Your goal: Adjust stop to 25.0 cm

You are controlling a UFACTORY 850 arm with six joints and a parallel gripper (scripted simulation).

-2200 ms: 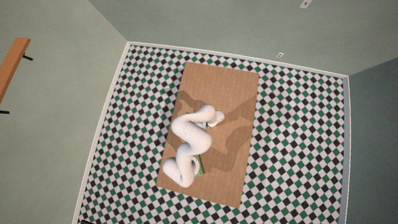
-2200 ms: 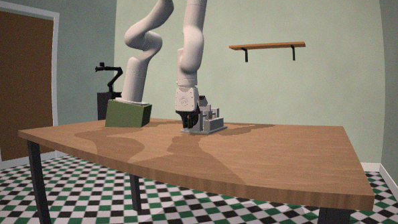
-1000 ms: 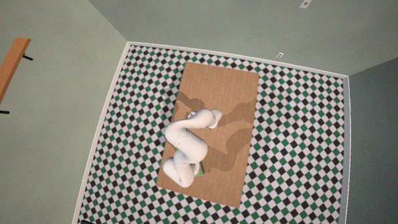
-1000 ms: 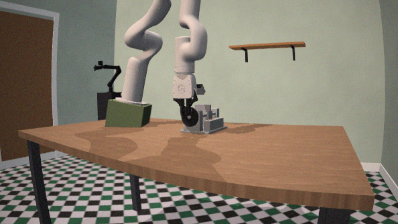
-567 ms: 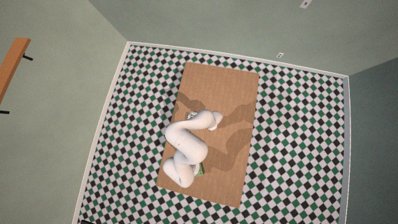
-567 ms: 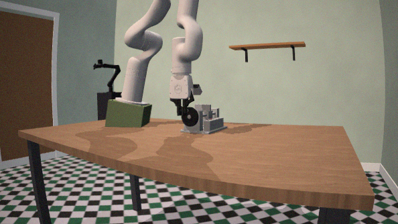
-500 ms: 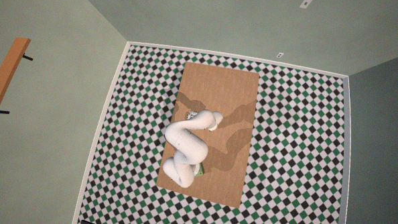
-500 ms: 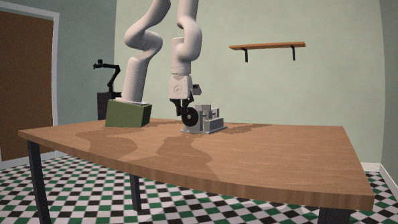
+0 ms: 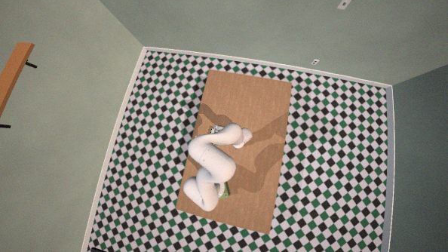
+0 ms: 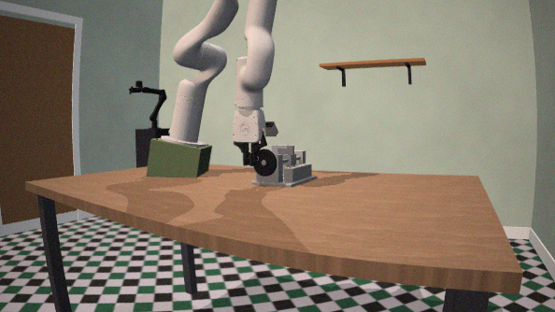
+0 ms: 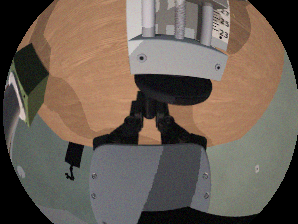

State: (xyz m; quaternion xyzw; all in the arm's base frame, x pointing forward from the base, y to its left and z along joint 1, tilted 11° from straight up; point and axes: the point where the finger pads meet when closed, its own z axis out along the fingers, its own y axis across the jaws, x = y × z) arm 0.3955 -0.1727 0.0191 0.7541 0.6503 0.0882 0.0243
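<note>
Right now my hand is 2 cm to the right of the handwheel and 1 cm short of it.
</note>
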